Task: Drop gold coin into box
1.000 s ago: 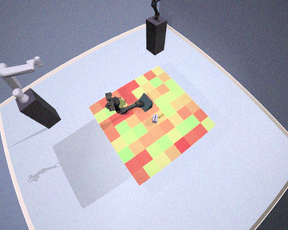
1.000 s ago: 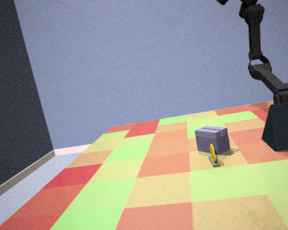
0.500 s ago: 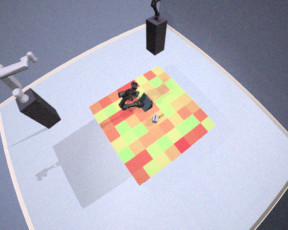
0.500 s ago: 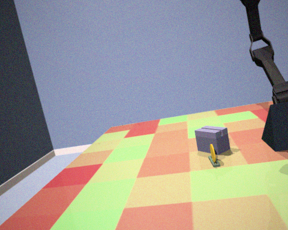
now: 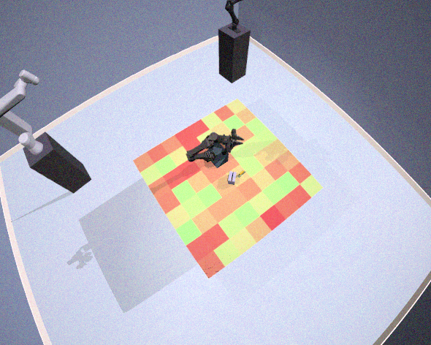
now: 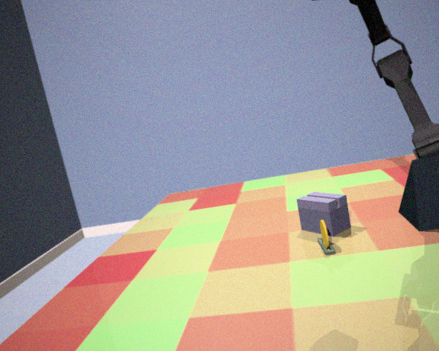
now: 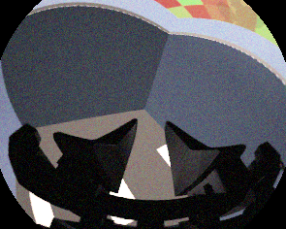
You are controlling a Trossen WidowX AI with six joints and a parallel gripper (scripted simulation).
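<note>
The gold coin lies 56 cm below my gripper tip, 4 cm to the left of it and 1 cm ahead of it.
</note>
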